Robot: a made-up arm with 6 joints. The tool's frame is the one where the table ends. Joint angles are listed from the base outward.
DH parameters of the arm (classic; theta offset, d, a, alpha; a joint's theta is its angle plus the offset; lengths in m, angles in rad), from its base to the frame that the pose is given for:
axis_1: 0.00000 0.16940 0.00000 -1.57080
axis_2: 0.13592 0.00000 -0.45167 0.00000
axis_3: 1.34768 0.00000 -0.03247 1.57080
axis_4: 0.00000 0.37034 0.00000 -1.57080
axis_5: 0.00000 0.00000 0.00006 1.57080
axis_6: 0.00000 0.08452 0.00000 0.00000
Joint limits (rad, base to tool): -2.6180..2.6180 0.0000..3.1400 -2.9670..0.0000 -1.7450..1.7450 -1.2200..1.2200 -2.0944..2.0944
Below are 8 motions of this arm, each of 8 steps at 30 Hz.
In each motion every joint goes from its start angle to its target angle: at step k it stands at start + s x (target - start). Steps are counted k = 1, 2, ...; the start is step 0. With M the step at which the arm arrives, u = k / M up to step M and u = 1 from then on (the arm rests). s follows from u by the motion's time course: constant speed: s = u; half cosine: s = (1 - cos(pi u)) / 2; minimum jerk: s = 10 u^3 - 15 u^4 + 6 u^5.
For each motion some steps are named. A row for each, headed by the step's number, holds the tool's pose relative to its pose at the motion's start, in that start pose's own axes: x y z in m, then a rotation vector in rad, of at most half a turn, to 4 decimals.
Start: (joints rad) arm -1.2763 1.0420 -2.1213 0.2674 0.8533 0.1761
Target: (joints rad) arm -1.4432 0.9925 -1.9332 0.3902 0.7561 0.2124
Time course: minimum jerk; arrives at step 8
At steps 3, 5, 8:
3: 0.0091 -0.0042 0.0054 0.0257 -0.0001 0.0260
5: 0.0243 -0.0130 0.0131 0.0704 -0.0046 0.0721
8: 0.0338 -0.0195 0.0171 0.0995 -0.0103 0.1022

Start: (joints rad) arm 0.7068 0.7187 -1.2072 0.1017 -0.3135 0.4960
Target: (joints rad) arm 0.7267 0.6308 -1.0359 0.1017 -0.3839 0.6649
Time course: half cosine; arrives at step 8
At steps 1, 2, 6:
1: 0.0008 -0.0006 -0.0018 0.0001 0.0006 0.0069
2: 0.0029 -0.0022 -0.0068 0.0005 0.0021 0.0266
6: 0.0177 -0.0132 -0.0404 0.0033 0.0124 0.1548

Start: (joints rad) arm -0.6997 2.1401 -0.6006 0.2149 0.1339 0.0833
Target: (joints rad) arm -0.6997 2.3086 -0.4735 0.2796 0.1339 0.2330
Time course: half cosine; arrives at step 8
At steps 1, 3, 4, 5, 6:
1: 0.0027 -0.0009 0.0027 0.0030 0.0108 0.0085
3: 0.0222 -0.0072 0.0209 0.0269 0.0866 0.0687
4: 0.0366 -0.0118 0.0325 0.0464 0.1394 0.1112
5: 0.0514 -0.0164 0.0429 0.0681 0.1914 0.1537
6: 0.0641 -0.0204 0.0509 0.0882 0.2349 0.1896

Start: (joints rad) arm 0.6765 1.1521 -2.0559 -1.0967 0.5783 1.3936
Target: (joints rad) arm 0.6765 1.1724 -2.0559 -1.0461 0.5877 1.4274
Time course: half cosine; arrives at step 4
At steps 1, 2, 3, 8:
1: 0.0023 0.0000 0.0014 0.0016 0.0066 0.0097
2: 0.0079 0.0001 0.0048 0.0057 0.0227 0.0331
3: 0.0136 0.0001 0.0082 0.0101 0.0386 0.0565
8: 0.0159 0.0002 0.0096 0.0121 0.0452 0.0662

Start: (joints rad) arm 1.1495 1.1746 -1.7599 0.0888 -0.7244 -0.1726
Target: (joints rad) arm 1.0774 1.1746 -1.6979 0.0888 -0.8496 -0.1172
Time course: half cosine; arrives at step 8
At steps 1, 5, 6, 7, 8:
1: 0.0005 -0.0005 -0.0005 0.0011 -0.0025 -0.0007
5: 0.0094 -0.0088 -0.0094 0.0173 -0.0453 -0.0135
6: 0.0115 -0.0110 -0.0117 0.0208 -0.0560 -0.0168
7: 0.0129 -0.0124 -0.0132 0.0229 -0.0632 -0.0190
8: 0.0134 -0.0130 -0.0138 0.0237 -0.0658 -0.0197

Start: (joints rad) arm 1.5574 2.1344 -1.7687 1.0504 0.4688 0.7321
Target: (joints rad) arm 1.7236 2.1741 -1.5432 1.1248 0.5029 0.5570
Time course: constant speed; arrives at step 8
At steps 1, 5, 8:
1: 0.0096 -0.0168 0.0107 0.0367 0.0182 -0.0103
5: 0.0491 -0.0865 0.0460 0.1816 0.0924 -0.0548
8: 0.0789 -0.1410 0.0642 0.2884 0.1488 -0.0909

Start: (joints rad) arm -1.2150 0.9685 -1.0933 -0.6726 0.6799 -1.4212
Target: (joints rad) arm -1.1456 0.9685 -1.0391 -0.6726 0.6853 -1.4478
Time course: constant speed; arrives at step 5
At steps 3, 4, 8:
3: -0.0156 0.0064 0.0039 -0.0096 -0.0447 -0.0426
4: -0.0208 0.0087 0.0050 -0.0126 -0.0595 -0.0570
8: -0.0261 0.0110 0.0060 -0.0155 -0.0742 -0.0716

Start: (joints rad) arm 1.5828 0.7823 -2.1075 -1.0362 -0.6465 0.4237
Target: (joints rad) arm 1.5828 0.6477 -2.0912 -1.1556 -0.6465 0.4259
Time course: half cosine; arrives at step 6
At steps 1, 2, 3, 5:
1: -0.0063 -0.0026 -0.0008 -0.0011 -0.0039 -0.0104
2: -0.0233 -0.0097 -0.0033 -0.0038 -0.0144 -0.0387
3: -0.0467 -0.0190 -0.0073 -0.0069 -0.0283 -0.0777
5: -0.0871 -0.0341 -0.0158 -0.0108 -0.0510 -0.1458

